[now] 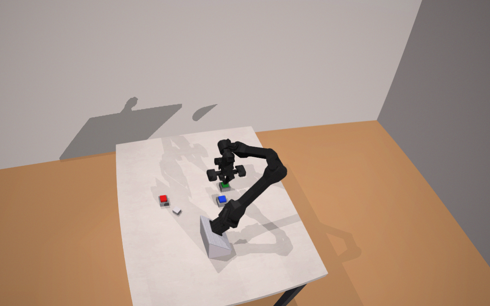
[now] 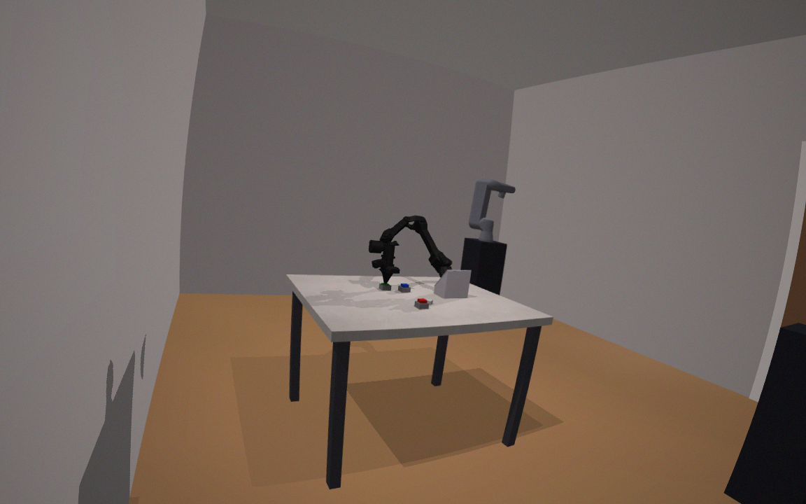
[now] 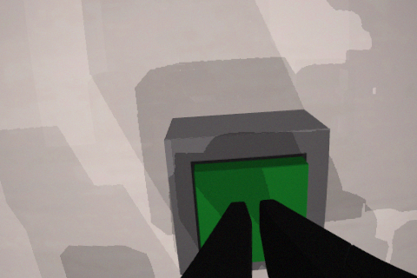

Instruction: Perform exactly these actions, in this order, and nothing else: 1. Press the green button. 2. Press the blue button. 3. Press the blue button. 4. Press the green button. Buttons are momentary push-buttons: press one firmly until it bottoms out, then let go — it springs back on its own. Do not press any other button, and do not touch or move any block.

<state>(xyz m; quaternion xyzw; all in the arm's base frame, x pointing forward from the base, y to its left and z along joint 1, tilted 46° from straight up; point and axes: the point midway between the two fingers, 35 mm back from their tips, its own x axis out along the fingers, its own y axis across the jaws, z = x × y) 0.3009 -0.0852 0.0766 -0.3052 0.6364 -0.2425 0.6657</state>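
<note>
Right now the green button is 1 cm below my gripper tip. Also, from my gripper tip: small white block 12 cm behind, 27 cm to the left, 2 cm below; then red button 6 cm behind, 33 cm to the left; then blue button 10 cm behind, 3 cm to the left.
</note>
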